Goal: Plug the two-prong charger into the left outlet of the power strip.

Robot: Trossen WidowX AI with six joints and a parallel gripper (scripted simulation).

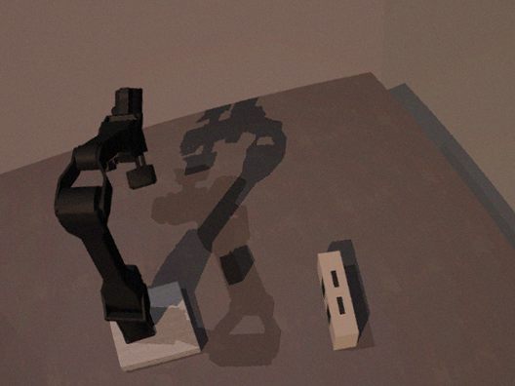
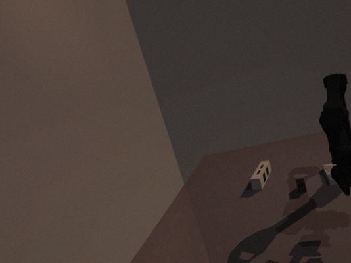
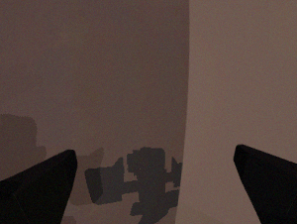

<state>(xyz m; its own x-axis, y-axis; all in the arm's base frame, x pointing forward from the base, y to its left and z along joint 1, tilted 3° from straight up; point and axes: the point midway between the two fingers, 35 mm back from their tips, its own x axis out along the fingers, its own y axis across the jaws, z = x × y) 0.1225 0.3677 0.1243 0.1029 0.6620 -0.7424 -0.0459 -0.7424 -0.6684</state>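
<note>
Now: the dark charger 300 mm to the right of my gripper tip, 120 mm below it and 100 mm ahead of it.
</note>
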